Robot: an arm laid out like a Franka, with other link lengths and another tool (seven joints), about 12 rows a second.
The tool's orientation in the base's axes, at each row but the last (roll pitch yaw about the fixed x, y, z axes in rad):
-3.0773, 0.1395, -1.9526
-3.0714, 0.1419, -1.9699
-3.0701, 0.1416, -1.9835
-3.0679, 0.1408, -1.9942
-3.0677, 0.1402, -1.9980
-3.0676, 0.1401, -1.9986
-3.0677, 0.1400, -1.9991
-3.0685, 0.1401, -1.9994
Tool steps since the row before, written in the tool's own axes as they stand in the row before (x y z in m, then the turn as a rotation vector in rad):
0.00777, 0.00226, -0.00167, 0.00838, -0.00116, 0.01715
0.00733, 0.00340, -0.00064, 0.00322, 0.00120, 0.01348
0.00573, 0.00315, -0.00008, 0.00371, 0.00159, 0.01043
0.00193, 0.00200, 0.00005, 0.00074, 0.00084, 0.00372
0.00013, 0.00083, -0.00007, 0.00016, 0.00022, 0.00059
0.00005, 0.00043, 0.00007, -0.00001, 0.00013, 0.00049
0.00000, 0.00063, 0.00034, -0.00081, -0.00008, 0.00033
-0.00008, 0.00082, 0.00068, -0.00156, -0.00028, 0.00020
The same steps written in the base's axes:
-0.00514, -0.00646, 0.00043, -0.00011, -0.00634, -0.01804
-0.00601, -0.00540, -0.00064, -0.00073, -0.00108, -0.01385
-0.00515, -0.00392, -0.00095, -0.00165, -0.00167, -0.01094
-0.00259, -0.00090, -0.00047, -0.00060, 0.00005, -0.00384
-0.00081, 0.00023, -0.00001, -0.00019, 0.00001, -0.00062
-0.00040, 0.00014, -0.00011, -0.00005, 0.00011, -0.00049
-0.00053, 0.00030, -0.00038, 0.00045, 0.00073, -0.00021
-0.00062, 0.00049, -0.00072, 0.00092, 0.00131, 0.00004

